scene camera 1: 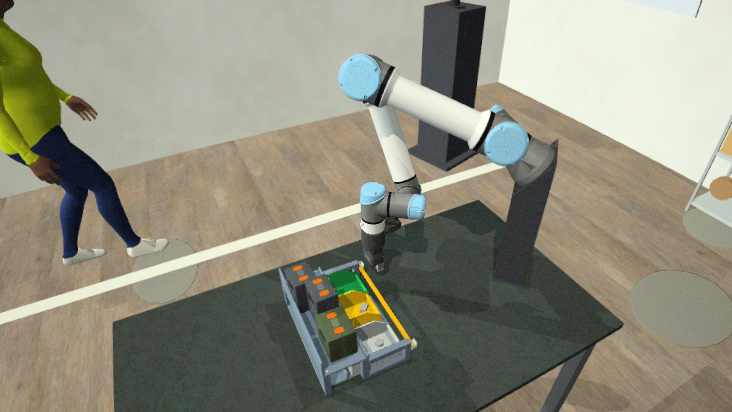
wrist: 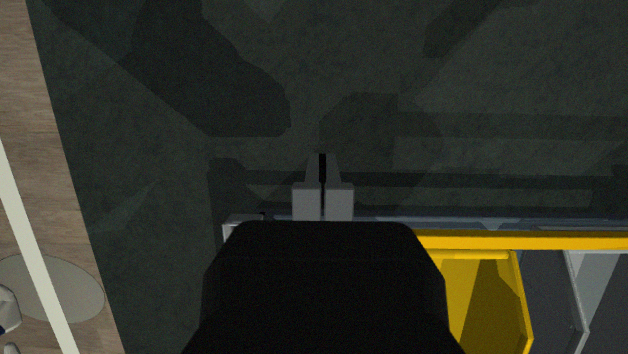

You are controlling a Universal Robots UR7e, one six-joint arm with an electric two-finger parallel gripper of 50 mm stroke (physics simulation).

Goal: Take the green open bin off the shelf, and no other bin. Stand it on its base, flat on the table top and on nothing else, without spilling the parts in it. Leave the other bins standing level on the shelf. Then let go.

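Seen in the pictures: gripper, fingertip midpoint: (scene camera 1: 379, 269) (wrist: 322, 170); arm's base at its link origin: (scene camera 1: 535, 167).
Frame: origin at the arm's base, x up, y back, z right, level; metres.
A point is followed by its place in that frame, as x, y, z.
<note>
The green open bin (scene camera 1: 346, 280) @[-0.402, -0.496, 0.349] sits in the far end of the front row of the grey-blue shelf (scene camera 1: 305, 332) @[-0.284, -0.772, 0.189] (wrist: 440, 220) @[-0.416, -0.492, 0.195], beside a yellow bin (scene camera 1: 349, 300) @[-0.387, -0.555, 0.263] (wrist: 452, 280) @[-0.421, -0.564, 0.191]. Its inside is dark, and I cannot make out its parts. My gripper body hides it in the wrist view. My gripper (scene camera 1: 379, 267) @[-0.361, -0.402, 0.280] (wrist: 322, 170) @[-0.361, -0.402, 0.280] points down, shut and empty. It is over the table side of the shelf front, near the end with the green bin and apart from the bin. A grey bin (scene camera 1: 372, 335) @[-0.414, -0.581, 0.125] (wrist: 547, 295) @[-0.386, -0.571, 0.125] is at the near end of the row.
A yellow bar (scene camera 1: 386, 301) @[-0.365, -0.489, 0.163] (wrist: 525, 241) @[-0.365, -0.493, 0.157] runs along the shelf front, above the bin fronts. Two dark boxes (scene camera 1: 298, 280) @[-0.207, -0.707, 0.297] (scene camera 1: 322, 296) @[-0.197, -0.699, 0.194] and an olive box (scene camera 1: 338, 340) @[-0.241, -0.740, 0.081] stand behind the bins. The shelf stands on the dark table (scene camera 1: 204, 353) @[-0.429, -1.002, 0.435] (wrist: 150, 280) @[-0.430, -0.489, 0.497]. A person (scene camera 1: 30, 92) stands at the left.
</note>
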